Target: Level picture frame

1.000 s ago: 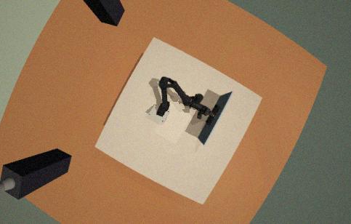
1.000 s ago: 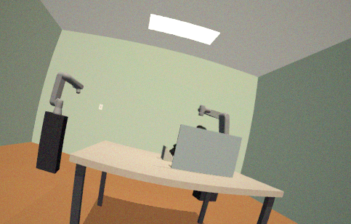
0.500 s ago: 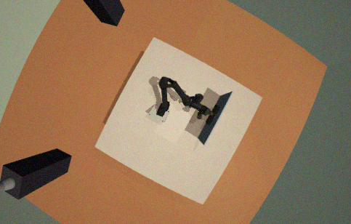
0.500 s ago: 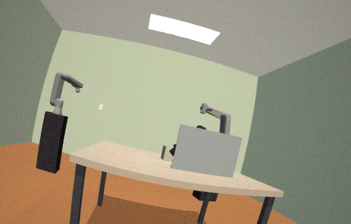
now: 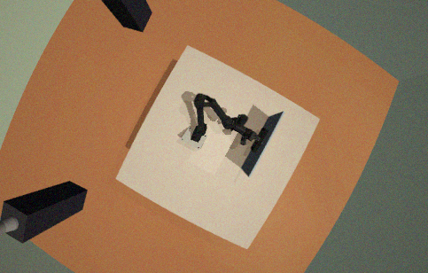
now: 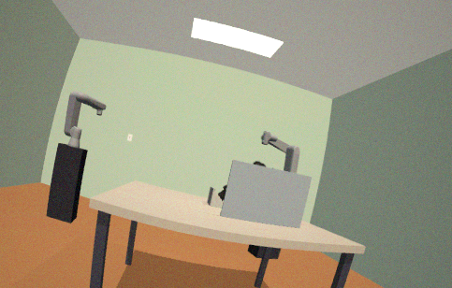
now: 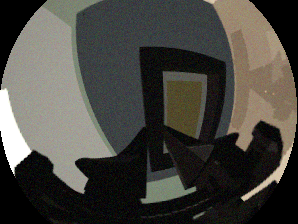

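Right now my gripper tip is 50 mm above the picture frame and 10 mm short of it. Round my gripper tip: blue-grey wall panel 70 mm below, 20 mm ahead, 10 mm to the right.
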